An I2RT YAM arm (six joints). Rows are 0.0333 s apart.
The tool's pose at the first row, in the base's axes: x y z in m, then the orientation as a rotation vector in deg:
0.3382, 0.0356, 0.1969, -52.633, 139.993, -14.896
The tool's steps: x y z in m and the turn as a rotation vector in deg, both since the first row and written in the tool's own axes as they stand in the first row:
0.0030, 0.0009, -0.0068, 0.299, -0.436, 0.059
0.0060, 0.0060, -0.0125, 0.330, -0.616, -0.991
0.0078, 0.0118, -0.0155, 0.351, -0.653, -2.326
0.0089, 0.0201, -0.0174, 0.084, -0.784, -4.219
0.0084, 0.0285, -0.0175, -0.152, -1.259, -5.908
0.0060, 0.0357, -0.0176, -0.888, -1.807, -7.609
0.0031, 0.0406, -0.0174, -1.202, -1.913, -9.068
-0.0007, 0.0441, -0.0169, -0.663, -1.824, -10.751
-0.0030, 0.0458, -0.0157, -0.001, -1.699, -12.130
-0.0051, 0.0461, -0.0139, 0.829, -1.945, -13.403
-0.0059, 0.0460, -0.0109, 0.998, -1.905, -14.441
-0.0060, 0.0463, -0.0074, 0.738, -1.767, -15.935
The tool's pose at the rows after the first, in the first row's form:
0.3322, 0.0343, 0.2012, -52.396, 139.516, -15.007
0.3244, 0.0362, 0.2031, -53.669, 138.918, -15.321
0.3184, 0.0393, 0.2029, -55.307, 138.324, -15.797
0.3121, 0.0448, 0.2012, -57.742, 137.483, -16.073
0.3076, 0.0515, 0.1986, -59.863, 136.377, -16.131
0.3051, 0.0585, 0.1971, -62.193, 135.338, -15.555
0.3043, 0.0641, 0.1964, -64.090, 134.648, -15.628
0.3050, 0.0692, 0.1963, -65.900, 133.727, -16.897
0.3062, 0.0720, 0.1956, -67.284, 132.925, -18.225
0.3083, 0.0736, 0.1948, -68.399, 131.769, -19.514
0.3105, 0.0741, 0.1926, -69.568, 131.200, -20.088
0.3122, 0.0744, 0.1896, -71.486, 130.604, -20.361

